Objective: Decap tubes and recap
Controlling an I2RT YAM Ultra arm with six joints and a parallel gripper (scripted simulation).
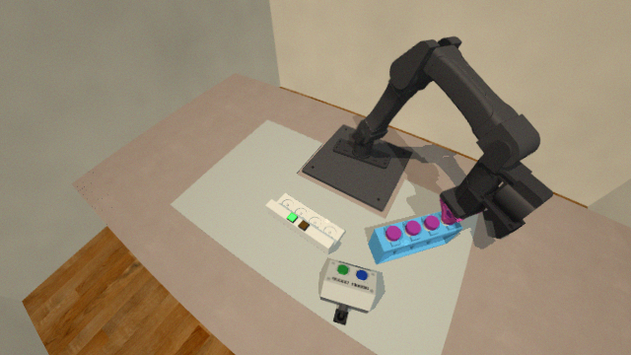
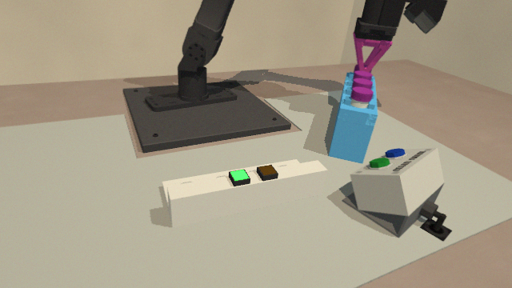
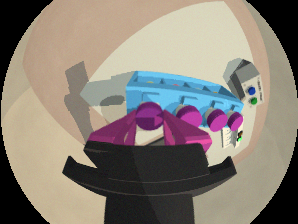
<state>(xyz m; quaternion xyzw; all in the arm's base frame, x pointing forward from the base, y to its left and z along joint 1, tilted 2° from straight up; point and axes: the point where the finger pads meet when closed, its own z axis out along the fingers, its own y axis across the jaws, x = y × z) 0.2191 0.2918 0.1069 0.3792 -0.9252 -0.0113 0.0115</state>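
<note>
The green ready key lies 21 cm ahead of my hand, 20 cm to the right of it and 5 cm below it. The rest, counted from my hand: blue cycle key: 20 cm ahead, 15 cm to the right, 5 cm below.
</note>
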